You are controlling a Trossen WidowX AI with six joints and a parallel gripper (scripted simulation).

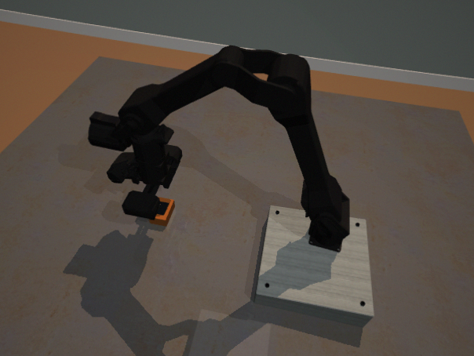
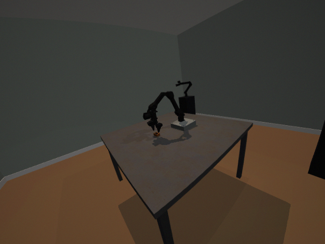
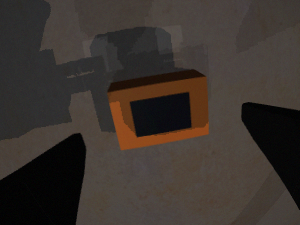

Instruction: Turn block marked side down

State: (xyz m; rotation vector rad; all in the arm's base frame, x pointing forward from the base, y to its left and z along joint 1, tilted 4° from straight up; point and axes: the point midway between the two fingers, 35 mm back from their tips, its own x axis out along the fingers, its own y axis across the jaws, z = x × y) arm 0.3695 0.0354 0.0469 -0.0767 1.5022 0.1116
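My gripper tip is 30 mm above the orange block.
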